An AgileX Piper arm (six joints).
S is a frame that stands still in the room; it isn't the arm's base.
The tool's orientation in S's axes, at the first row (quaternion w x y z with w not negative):
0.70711 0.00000 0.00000 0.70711
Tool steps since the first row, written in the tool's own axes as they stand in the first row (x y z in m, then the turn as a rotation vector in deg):
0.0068 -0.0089 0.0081 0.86 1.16 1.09
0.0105 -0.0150 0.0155 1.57 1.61 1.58
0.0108 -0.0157 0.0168 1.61 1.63 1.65
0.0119 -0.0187 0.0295 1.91 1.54 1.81
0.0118 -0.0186 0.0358 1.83 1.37 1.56
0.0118 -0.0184 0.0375 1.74 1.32 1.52
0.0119 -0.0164 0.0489 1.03 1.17 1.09
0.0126 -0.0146 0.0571 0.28 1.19 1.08
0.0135 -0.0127 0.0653 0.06 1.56 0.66
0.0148 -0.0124 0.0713 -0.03 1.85 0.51
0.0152 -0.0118 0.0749 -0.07 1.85 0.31
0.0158 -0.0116 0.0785 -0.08 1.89 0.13
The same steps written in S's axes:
0.0089 0.0068 0.0081 -1.16 0.86 1.09
0.0150 0.0105 0.0155 -1.61 1.57 1.58
0.0157 0.0108 0.0168 -1.63 1.61 1.65
0.0187 0.0119 0.0295 -1.54 1.91 1.81
0.0186 0.0118 0.0358 -1.37 1.83 1.56
0.0184 0.0118 0.0375 -1.32 1.74 1.52
0.0164 0.0119 0.0489 -1.17 1.03 1.09
0.0146 0.0126 0.0571 -1.19 0.28 1.08
0.0127 0.0135 0.0653 -1.56 0.06 0.66
0.0124 0.0148 0.0713 -1.85 -0.03 0.51
0.0118 0.0152 0.0749 -1.85 -0.07 0.31
0.0116 0.0158 0.0785 -1.89 -0.08 0.13

